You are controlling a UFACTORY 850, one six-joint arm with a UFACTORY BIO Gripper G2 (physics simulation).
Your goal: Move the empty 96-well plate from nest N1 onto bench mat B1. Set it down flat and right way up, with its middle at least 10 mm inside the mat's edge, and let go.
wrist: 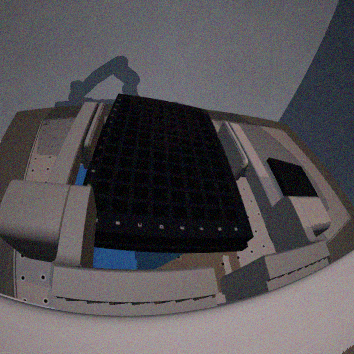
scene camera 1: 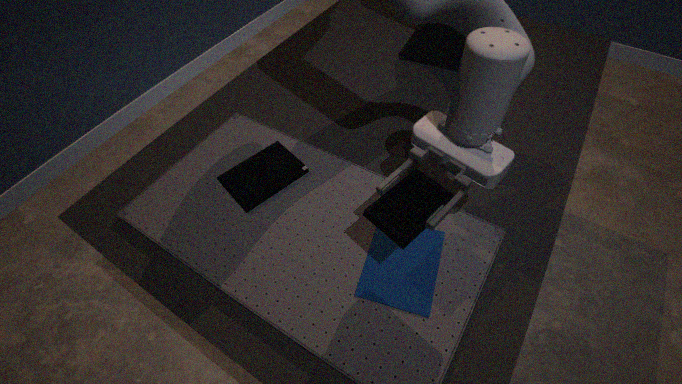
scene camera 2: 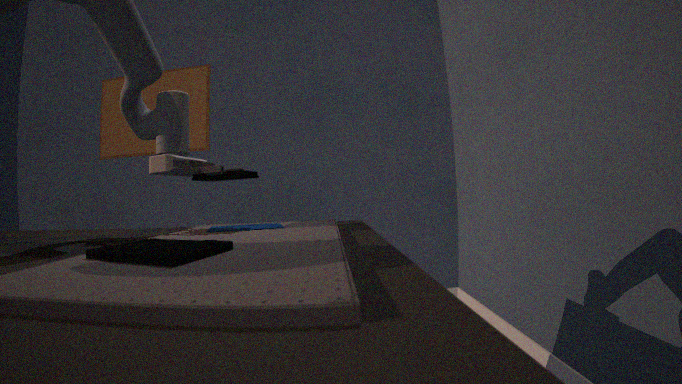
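Observation:
The black 96-well plate (scene camera 1: 407, 209) (scene camera 2: 226, 175) (wrist: 167, 175) is held level, wells facing up, between the two fingers of my gripper (scene camera 1: 406, 206) (scene camera 2: 220, 171) (wrist: 165, 145), which is shut on it. The plate hangs well above the board in scene camera 2. The blue bench mat B1 (scene camera 1: 402, 280) (scene camera 2: 250, 227) (wrist: 114, 258) lies flat on the board. In scene camera 1 the plate covers the mat's far end, and its shadow falls across the mat's far left corner. The black nest N1 (scene camera 1: 264, 176) (scene camera 2: 160, 251) (wrist: 292, 177) stands on the board with no plate on it.
The pale perforated board (scene camera 1: 300, 260) (scene camera 2: 300, 287) carries the nest and the mat, with the nest at the left in scene camera 1. The robot's dark base plate (scene camera 1: 432, 46) is at the back. An orange panel (scene camera 2: 197, 107) is on the wall behind the arm.

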